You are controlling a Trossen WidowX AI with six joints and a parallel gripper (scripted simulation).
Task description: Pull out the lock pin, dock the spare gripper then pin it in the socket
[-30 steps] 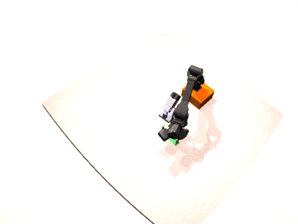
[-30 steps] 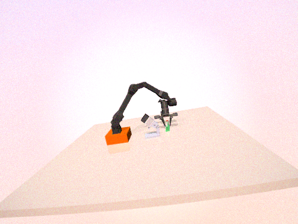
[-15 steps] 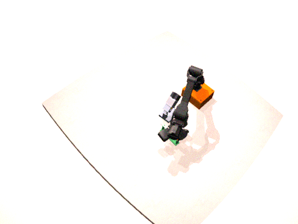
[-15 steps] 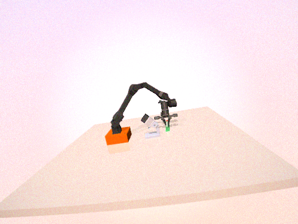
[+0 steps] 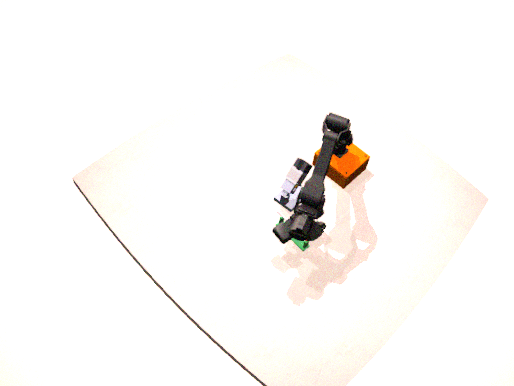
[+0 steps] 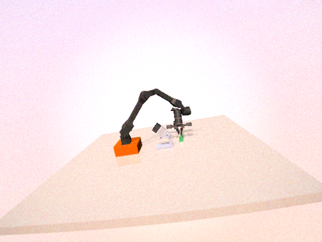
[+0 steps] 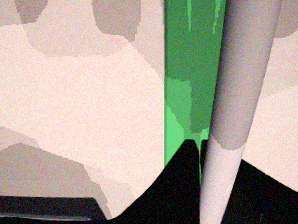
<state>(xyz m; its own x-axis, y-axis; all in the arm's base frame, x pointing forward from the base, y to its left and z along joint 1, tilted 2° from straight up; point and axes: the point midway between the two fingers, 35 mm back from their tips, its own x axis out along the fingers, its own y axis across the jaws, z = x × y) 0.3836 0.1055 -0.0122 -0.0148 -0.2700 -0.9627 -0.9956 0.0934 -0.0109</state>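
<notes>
Now: the green cradle 1 cm to the left of my gripper tip and 1 cm above it. The rest, counted from my gripper tip: pale grey mount (10 cm behind, 10 cm to the right, 4 cm above); then spare gripper (13 cm behind, 10 cm to the right, 10 cm above).
</notes>
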